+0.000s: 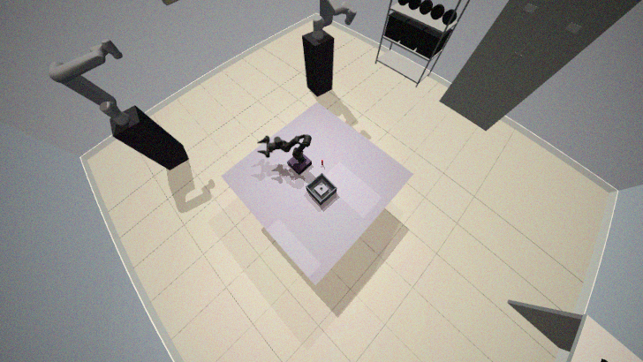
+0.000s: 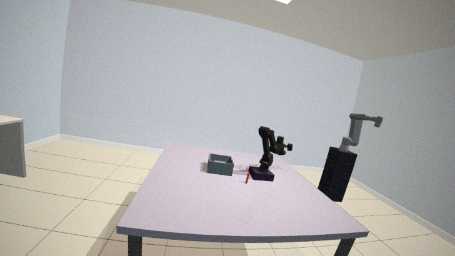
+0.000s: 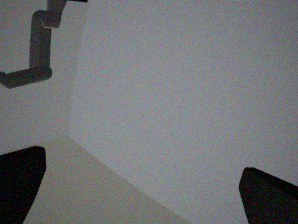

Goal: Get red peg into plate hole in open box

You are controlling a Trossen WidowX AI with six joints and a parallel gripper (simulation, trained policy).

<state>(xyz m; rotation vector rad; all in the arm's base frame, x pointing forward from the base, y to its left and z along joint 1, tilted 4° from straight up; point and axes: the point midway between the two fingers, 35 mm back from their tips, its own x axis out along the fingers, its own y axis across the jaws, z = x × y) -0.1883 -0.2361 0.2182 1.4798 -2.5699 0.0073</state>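
Now: the red peg 430 mm to the left of my gripper tip, 350 mm ahead of it and 210 mm below it. From my gripper tip the other things lie so: grey box: 560 mm ahead, 260 mm to the left, 230 mm below.
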